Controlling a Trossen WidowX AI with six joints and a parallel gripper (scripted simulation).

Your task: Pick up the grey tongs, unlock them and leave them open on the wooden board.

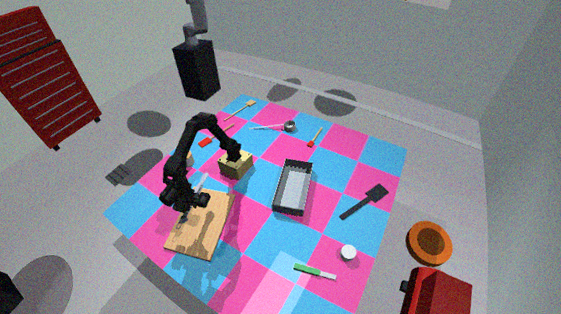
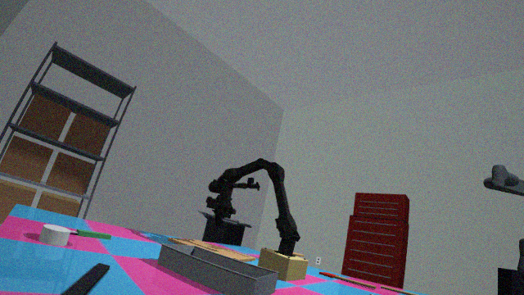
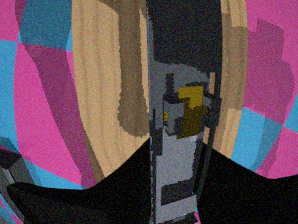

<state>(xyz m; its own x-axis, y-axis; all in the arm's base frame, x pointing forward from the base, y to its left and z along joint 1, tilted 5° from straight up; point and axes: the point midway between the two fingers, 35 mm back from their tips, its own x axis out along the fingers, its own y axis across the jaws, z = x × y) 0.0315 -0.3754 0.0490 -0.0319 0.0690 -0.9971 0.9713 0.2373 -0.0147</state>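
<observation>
Right now the yellow lock piece is 10 mm ahead of my gripper tip, 30 mm to the right of it and 40 mm above it. The rest, counted from my gripper tip: roasting tin: 330 mm ahead, 370 mm to the left, 100 mm below; wooden board: 120 mm below; tan cylinder: 320 mm behind, 280 mm to the left, 90 mm below.
</observation>
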